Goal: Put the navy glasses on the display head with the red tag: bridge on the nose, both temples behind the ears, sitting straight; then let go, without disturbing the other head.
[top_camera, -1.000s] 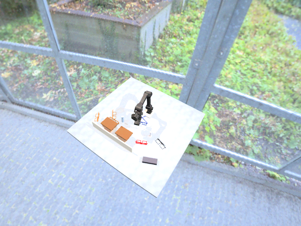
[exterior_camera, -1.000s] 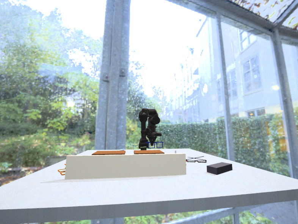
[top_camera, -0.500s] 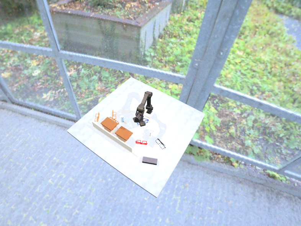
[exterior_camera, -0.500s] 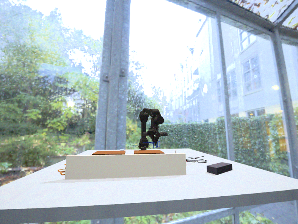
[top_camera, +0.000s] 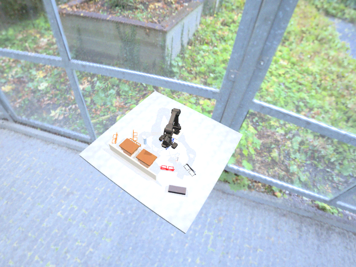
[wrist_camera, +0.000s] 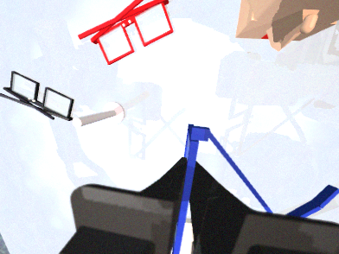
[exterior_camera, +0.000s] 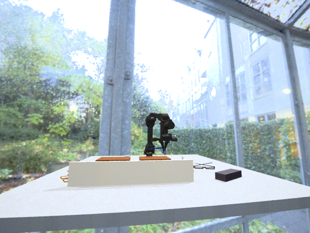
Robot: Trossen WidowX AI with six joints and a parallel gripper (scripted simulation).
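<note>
Right now the small white post is 130 mm to the left of my gripper tip, 100 mm below it and 20 mm ahead of it. The rest, counted from my gripper tip: long cream block (290 mm ahead, 230 mm to the right, 70 mm below); then dark case (300 mm ahead, 280 mm to the left, 100 mm below).
</note>
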